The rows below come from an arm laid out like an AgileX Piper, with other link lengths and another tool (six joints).
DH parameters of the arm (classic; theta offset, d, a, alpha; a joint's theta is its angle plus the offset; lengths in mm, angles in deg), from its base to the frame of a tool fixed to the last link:
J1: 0 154.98 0 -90
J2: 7.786 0 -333.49 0
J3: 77.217 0 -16.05 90
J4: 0 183.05 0 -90
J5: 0 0 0 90
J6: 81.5 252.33 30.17 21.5
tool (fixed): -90 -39.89 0 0
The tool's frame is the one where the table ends.
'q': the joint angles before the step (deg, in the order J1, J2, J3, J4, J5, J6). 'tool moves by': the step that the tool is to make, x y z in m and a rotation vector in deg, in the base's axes. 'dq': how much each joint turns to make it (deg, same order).
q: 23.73, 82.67, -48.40, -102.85, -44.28, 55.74
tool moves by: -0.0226, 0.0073, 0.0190, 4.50, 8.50, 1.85
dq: 0.00, -0.65, -0.94, 0.09, -6.78, 8.39
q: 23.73, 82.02, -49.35, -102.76, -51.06, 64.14
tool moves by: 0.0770, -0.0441, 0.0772, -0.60, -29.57, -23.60
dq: -0.01, -10.62, -7.15, 0.43, 27.56, -5.69
